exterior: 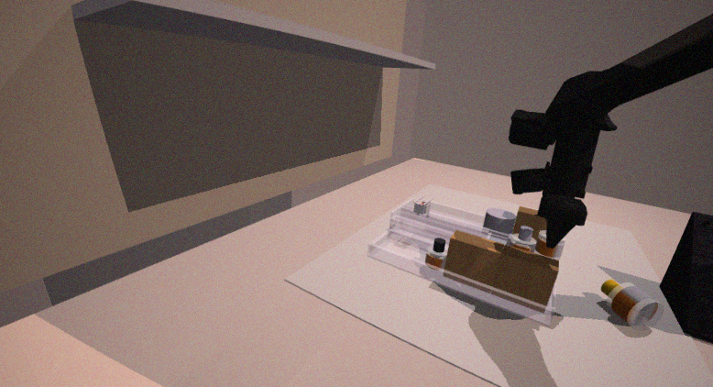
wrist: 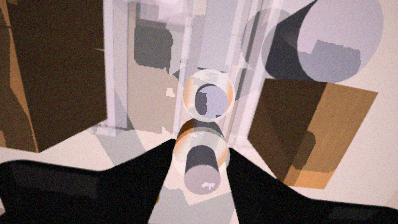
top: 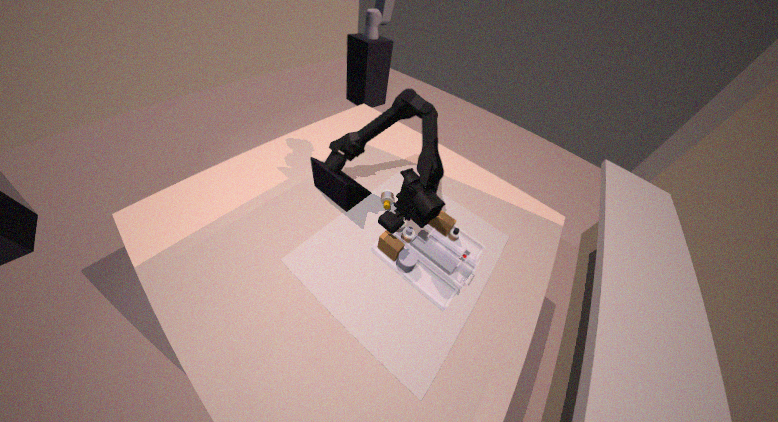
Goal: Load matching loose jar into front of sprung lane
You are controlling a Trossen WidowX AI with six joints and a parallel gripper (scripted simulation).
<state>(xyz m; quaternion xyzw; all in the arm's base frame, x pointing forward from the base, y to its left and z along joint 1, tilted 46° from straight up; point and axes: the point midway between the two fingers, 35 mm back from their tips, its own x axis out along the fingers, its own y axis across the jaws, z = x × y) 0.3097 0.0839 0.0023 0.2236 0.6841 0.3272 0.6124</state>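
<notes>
My gripper tip is now 110 mm short of the grey cylinder, 70 mm to the left of it and 20 mm above it. From my gripper tip the other things lie so: clear lane rack 160 mm ahead, 40 mm to the left, 30 mm below.
</notes>
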